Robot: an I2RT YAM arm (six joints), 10 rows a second.
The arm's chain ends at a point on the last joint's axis. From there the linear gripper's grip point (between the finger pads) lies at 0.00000 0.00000 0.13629 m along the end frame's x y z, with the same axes.
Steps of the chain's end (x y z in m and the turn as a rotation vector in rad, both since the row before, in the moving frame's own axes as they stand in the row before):
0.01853 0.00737 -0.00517 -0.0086 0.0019 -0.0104
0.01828 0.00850 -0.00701 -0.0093 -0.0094 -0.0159
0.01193 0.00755 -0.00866 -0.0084 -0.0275 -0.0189
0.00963 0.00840 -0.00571 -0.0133 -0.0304 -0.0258
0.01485 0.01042 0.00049 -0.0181 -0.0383 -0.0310
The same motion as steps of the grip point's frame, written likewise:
0.01880 0.00854 -0.00518 -0.0086 0.0019 -0.0104
0.01701 0.00978 -0.00702 -0.0093 -0.0094 -0.0159
0.00819 0.00873 -0.00872 -0.0084 -0.0275 -0.0189
0.00551 0.01027 -0.00579 -0.0133 -0.0304 -0.0258
0.00967 0.01297 0.00037 -0.0181 -0.0383 -0.0310

